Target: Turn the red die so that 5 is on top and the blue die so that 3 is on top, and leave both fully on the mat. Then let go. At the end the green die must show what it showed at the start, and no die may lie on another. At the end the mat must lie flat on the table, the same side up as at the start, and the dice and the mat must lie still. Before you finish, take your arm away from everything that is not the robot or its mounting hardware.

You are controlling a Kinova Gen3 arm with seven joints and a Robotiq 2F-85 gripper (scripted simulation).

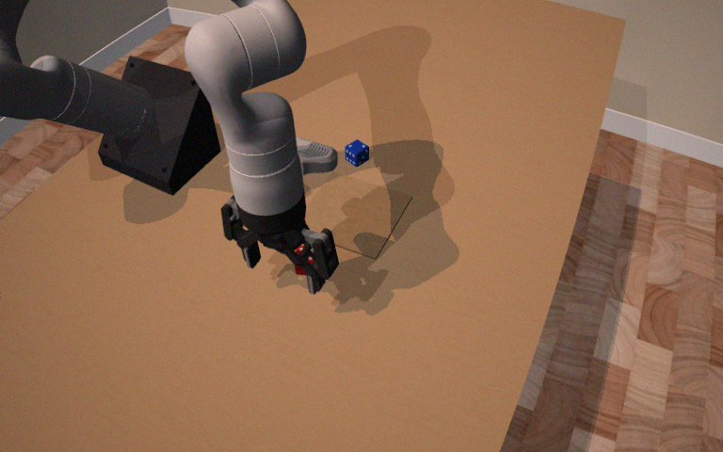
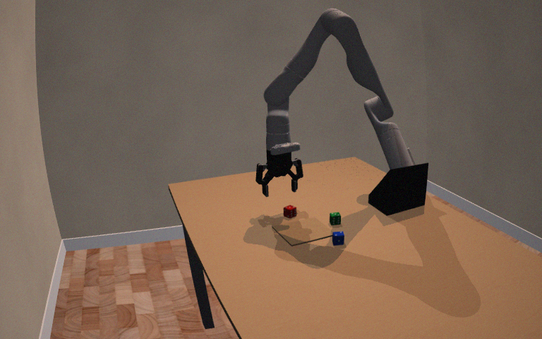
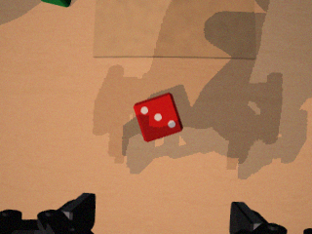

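The red die is 60 mm to the left of my hand, 50 mm below it and 20 mm behind it. The rest, counted from my hand: thin tan mat (180 mm to the left, 60 mm below, 30 mm behind); then blue die (290 mm to the left, 100 mm behind, 50 mm below); then green die (160 mm to the left, 130 mm behind, 50 mm below).
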